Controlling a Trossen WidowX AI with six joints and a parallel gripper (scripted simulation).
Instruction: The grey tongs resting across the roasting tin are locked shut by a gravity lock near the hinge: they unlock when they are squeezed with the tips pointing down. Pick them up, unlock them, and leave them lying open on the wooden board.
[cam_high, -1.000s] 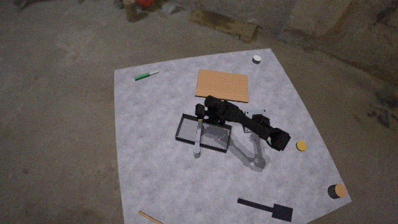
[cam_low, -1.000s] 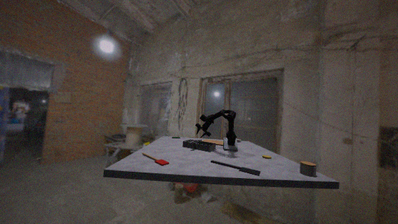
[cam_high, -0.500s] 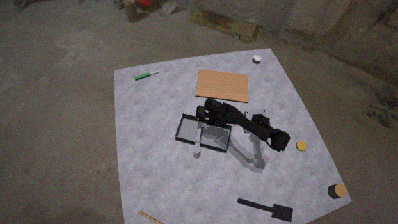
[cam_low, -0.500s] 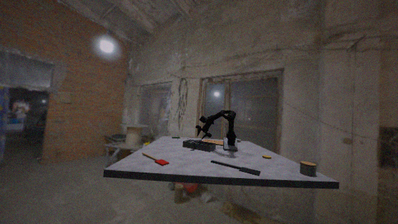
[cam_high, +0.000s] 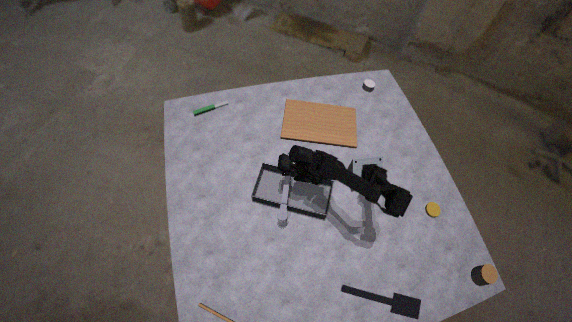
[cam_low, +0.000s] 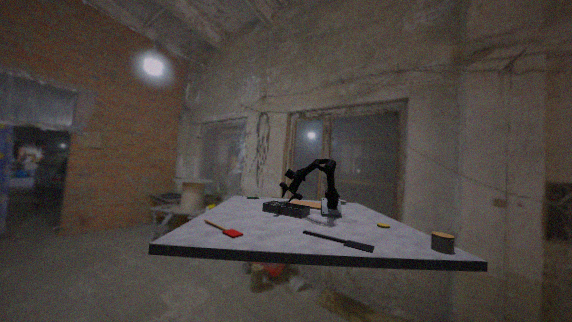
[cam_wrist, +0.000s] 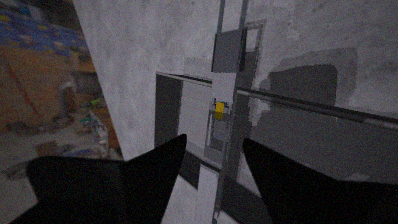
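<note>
Right now the yellow lock piece is 3 cm to the right of my gripper tip and 1 cm below it. Round my gripper tip: red-headed spatula 22 cm ahead, 54 cm to the left, 7 cm below; then wooden board 19 cm behind, 32 cm to the right, 7 cm below; then roasting tin 2 cm behind, 4 cm to the left, 5 cm below.
</note>
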